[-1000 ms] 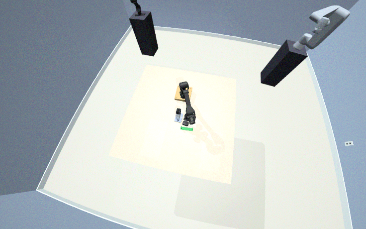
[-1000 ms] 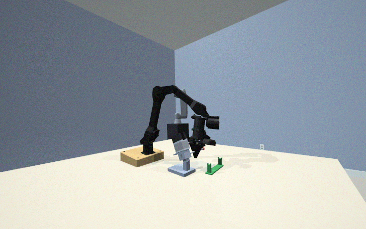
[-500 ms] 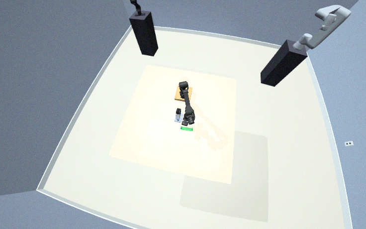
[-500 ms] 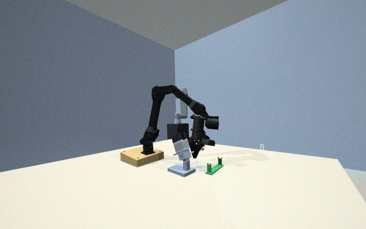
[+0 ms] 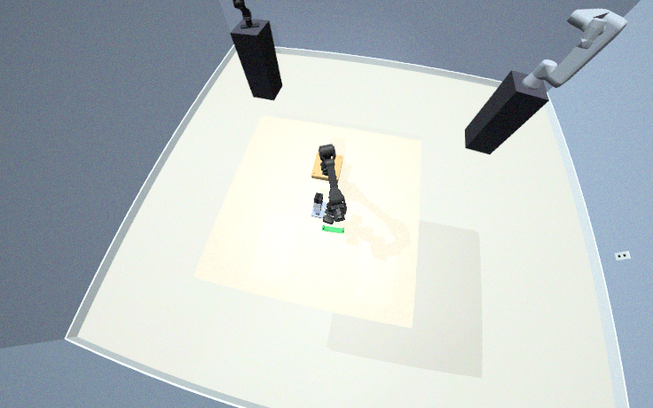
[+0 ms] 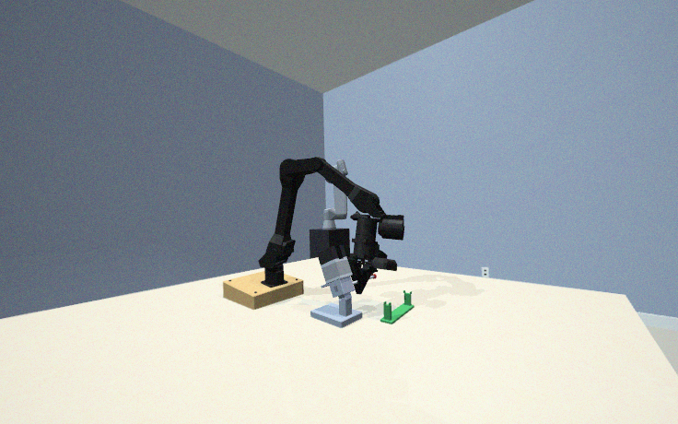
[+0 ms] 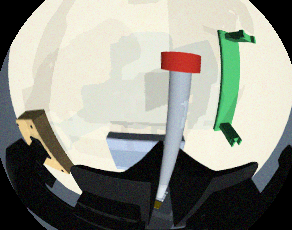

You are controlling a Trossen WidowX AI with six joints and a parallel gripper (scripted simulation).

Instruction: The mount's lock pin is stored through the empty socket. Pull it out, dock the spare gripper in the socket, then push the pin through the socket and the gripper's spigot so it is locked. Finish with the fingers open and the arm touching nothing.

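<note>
Right now the grey mount is 60 mm to the right of my gripper tip and 10 mm behind it. Round my gripper tip: green cradle: 90 mm ahead, 60 mm to the left, 20 mm below; then spare gripper: 80 mm above, 70 mm to the right, 20 mm behind.
</note>
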